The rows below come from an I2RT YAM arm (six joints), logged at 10 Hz.
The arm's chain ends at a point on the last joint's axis. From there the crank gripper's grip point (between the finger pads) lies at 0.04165 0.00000 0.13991 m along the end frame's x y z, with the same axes.
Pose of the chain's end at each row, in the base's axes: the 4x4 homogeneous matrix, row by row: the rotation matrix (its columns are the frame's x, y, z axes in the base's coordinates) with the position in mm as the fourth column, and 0 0 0 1 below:
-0.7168, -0.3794, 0.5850, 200.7; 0.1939, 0.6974, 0.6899, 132.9; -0.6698, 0.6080, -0.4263, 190.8; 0, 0, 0, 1
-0.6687, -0.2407, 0.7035, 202.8; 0.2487, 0.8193, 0.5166, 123.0; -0.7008, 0.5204, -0.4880, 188.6; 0, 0, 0, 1
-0.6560, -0.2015, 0.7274, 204.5; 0.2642, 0.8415, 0.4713, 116.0; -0.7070, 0.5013, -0.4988, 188.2; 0, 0, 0, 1
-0.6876, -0.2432, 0.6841, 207.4; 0.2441, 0.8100, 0.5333, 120.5; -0.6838, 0.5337, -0.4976, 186.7; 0, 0, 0, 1
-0.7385, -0.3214, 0.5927, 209.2; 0.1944, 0.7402, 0.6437, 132.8; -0.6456, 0.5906, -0.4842, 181.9; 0, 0, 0, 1
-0.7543, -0.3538, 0.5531, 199.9; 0.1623, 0.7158, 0.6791, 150.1; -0.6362, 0.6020, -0.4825, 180.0; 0, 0, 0, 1
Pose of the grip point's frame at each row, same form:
-0.7168, -0.3794, 0.5850, 252.7; 0.1939, 0.6974, 0.6899, 237.5; -0.6698, 0.6080, -0.4263, 103.3; 0, 0, 0, 1
-0.6687, -0.2407, 0.7035, 273.4; 0.2487, 0.8193, 0.5166, 205.6; -0.7008, 0.5204, -0.4880, 91.1; 0, 0, 0, 1
-0.6560, -0.2015, 0.7274, 278.9; 0.2642, 0.8415, 0.4713, 192.9; -0.7070, 0.5013, -0.4988, 89.0; 0, 0, 0, 1
-0.6876, -0.2432, 0.6841, 274.5; 0.2441, 0.8100, 0.5333, 205.3; -0.6838, 0.5337, -0.4976, 88.6; 0, 0, 0, 1
-0.7385, -0.3214, 0.5927, 261.4; 0.1944, 0.7402, 0.6437, 231.0; -0.6456, 0.5906, -0.4842, 87.3; 0, 0, 0, 1
-0.7543, -0.3538, 0.5531, 245.9; 0.1623, 0.7158, 0.6791, 251.9; -0.6362, 0.6020, -0.4825, 86.0; 0, 0, 0, 1

